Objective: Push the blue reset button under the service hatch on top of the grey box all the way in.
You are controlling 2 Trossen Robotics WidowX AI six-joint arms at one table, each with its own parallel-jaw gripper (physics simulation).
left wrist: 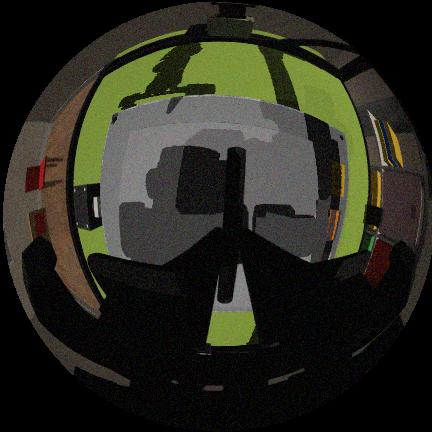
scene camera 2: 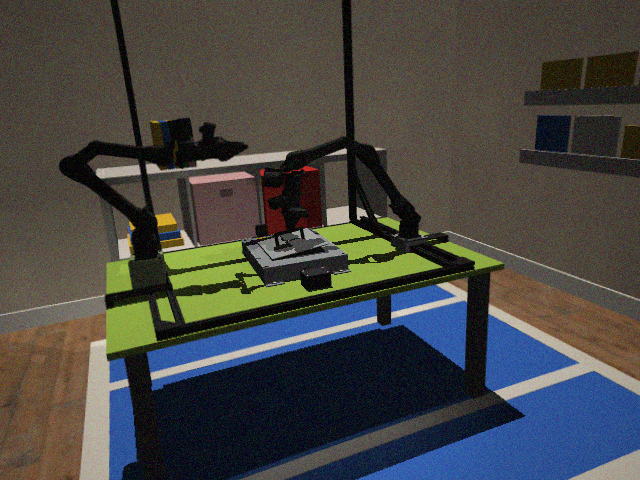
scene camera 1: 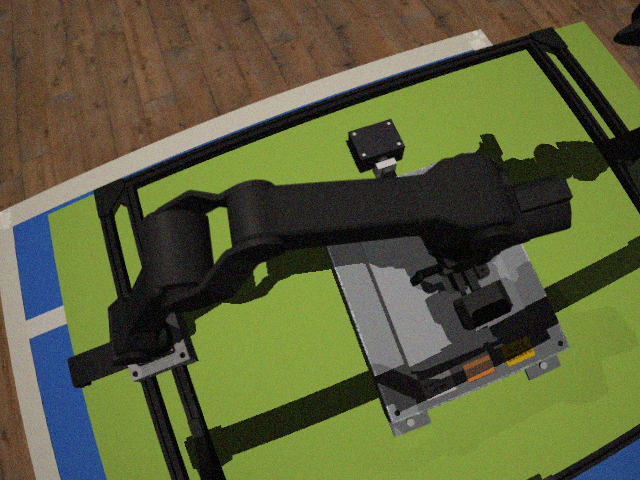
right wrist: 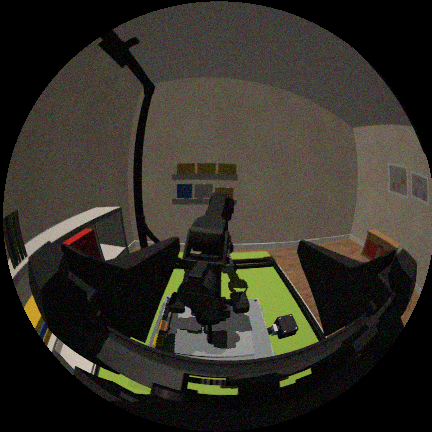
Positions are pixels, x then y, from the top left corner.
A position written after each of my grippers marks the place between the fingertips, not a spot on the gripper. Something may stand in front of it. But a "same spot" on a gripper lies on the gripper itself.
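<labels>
My left gripper: visible in scene camera 1 [450, 265], right wrist view [209, 323], left wrist view, scene camera 2. Same spot on my left gripper: [left wrist: 326, 303] and [scene camera 2: 283, 210]. Same spot on a service hatch: [right wrist: 232, 337] and [scene camera 2: 286, 249].
</labels>
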